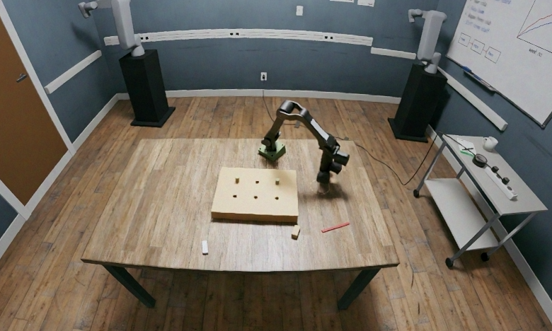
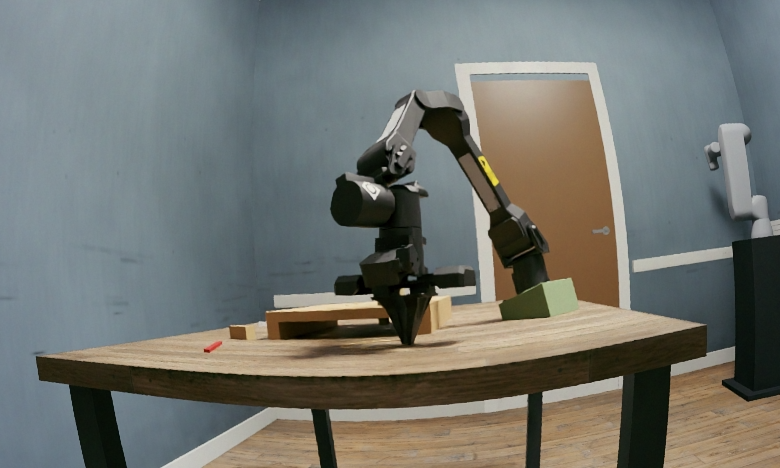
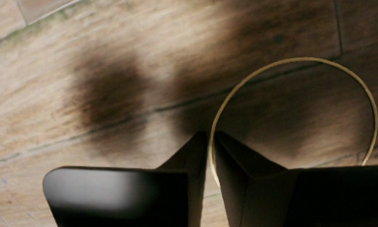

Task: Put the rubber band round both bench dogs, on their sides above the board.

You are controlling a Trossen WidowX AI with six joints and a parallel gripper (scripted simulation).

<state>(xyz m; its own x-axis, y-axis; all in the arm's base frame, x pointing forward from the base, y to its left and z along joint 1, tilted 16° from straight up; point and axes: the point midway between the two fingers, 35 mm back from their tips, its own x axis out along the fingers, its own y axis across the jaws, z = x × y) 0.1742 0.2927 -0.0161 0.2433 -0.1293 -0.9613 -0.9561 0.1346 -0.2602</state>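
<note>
My hand is 160 mm short of the tan board and 320 mm to the left of it. From my hand the other things lie so: wooden block 340 mm ahead, 130 mm to the right, 20 mm below; then white piece 470 mm ahead, 490 mm to the right, 30 mm below; then red stick 290 mm ahead, 60 mm to the left, 30 mm below.
</note>
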